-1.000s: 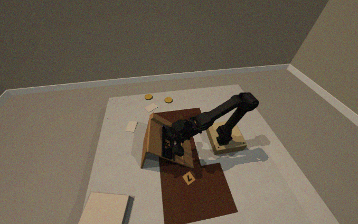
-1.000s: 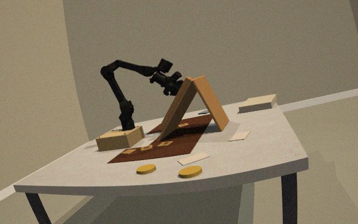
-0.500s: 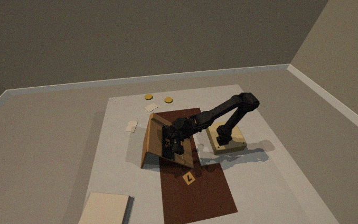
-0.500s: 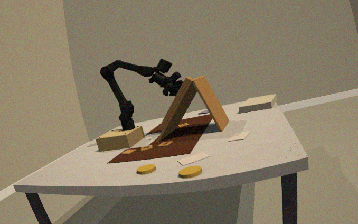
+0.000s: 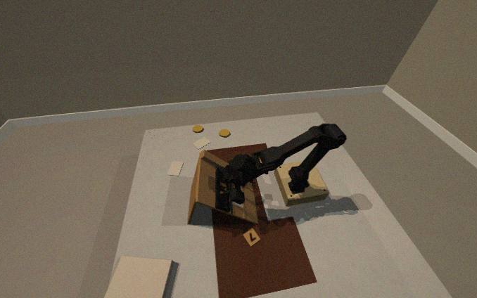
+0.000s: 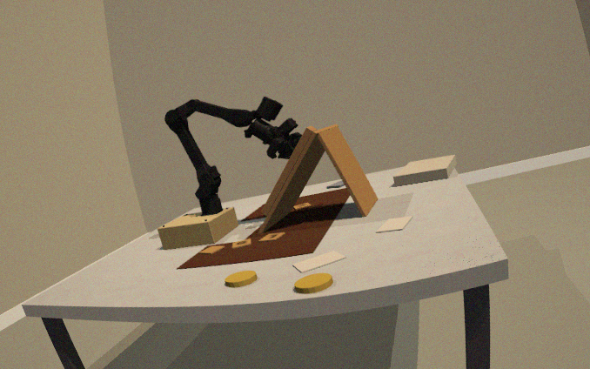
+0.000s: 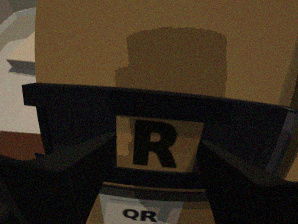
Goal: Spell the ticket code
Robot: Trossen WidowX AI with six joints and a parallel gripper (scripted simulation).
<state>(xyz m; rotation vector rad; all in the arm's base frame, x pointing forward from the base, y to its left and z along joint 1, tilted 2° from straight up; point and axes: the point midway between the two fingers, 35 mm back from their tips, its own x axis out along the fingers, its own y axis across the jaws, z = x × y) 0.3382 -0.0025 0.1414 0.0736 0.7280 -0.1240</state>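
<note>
The white ticket is 70 mm below my gripper tip, 60 mm behind it and 20 mm to the left of it. From my gripper tip the other things lie so: flat beige box (380 mm ahead, 300 mm to the left, 160 mm below); brown mat (180 mm below, 160 mm behind, 20 mm to the right).
</note>
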